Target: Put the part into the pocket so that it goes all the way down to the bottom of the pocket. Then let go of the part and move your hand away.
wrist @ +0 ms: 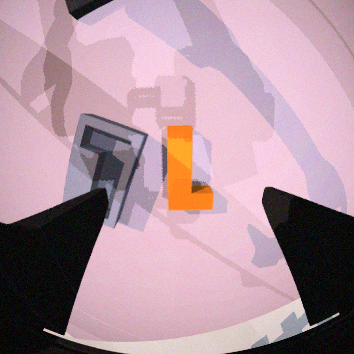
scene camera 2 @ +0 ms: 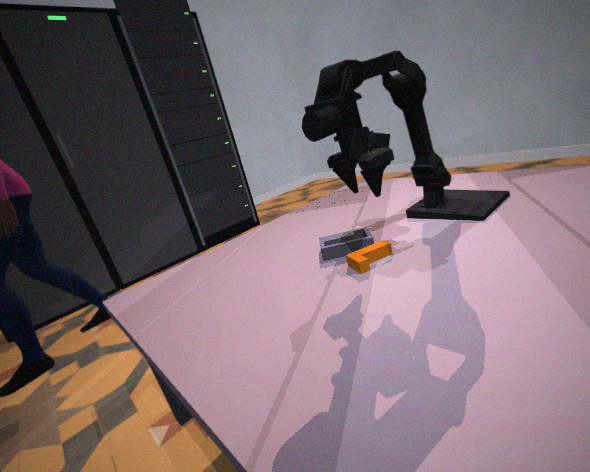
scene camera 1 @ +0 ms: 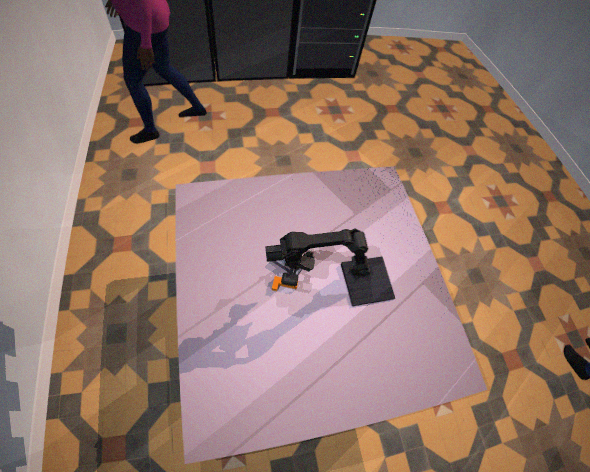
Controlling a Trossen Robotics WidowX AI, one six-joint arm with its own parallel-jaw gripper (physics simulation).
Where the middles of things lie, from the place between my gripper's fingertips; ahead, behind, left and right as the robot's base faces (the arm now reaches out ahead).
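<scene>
The orange part [scene camera 2: 359, 260] is 150 mm below my hand, 20 mm ahead of it and 10 mm to the right of it. And there's the grey pocket block [scene camera 2: 338, 245], which sits 110 mm to the right of my hand, 40 mm behind it and 140 mm below it.
</scene>
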